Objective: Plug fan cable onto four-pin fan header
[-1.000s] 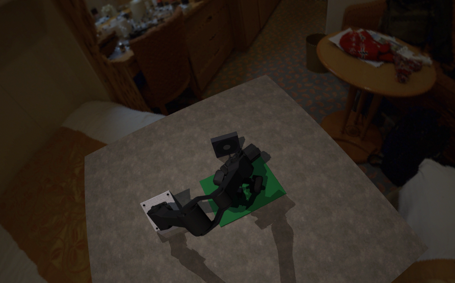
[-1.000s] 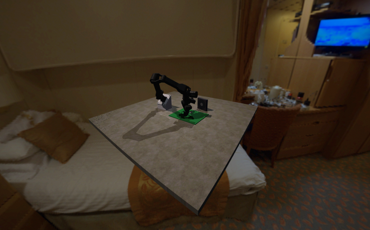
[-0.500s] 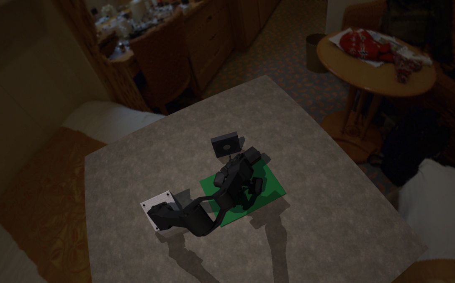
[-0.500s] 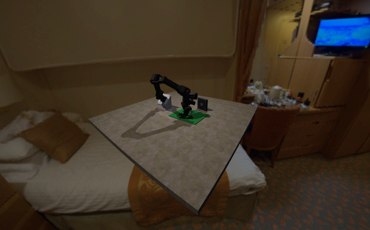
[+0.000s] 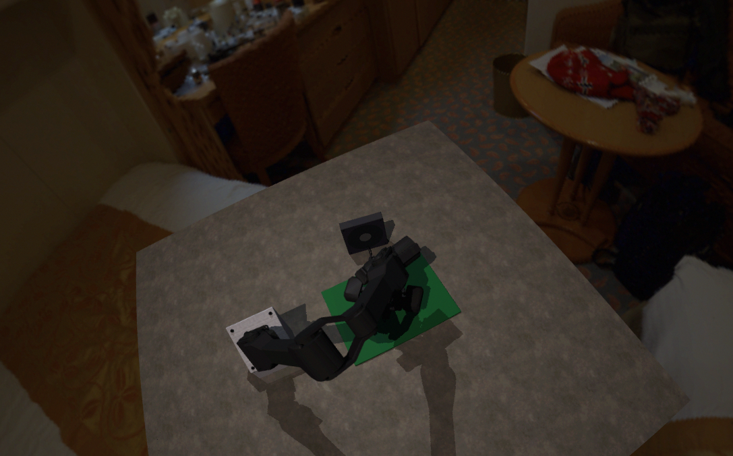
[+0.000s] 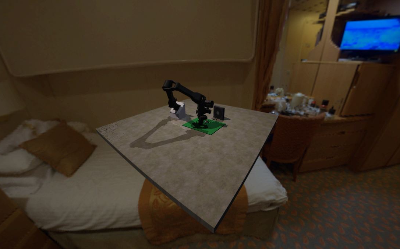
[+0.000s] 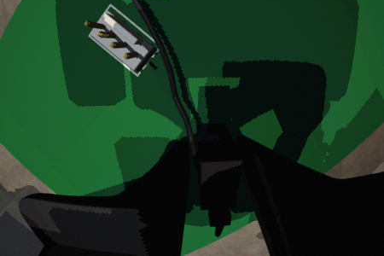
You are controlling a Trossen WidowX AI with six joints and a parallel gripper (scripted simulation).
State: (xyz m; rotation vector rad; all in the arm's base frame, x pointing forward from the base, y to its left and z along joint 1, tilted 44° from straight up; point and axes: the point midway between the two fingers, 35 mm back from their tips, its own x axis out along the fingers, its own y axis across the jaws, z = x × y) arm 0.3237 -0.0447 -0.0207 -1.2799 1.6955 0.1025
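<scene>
Right now the green board is 3 cm below my gripper tip, 2 cm to the left of it and 1 cm ahead of it. The rest, counted from my gripper tip: white four-pin header 8 cm to the left, 2 cm below; then black fan 21 cm to the left, 4 cm ahead, 4 cm above; then black plug 1 cm to the right, 1 cm above.
</scene>
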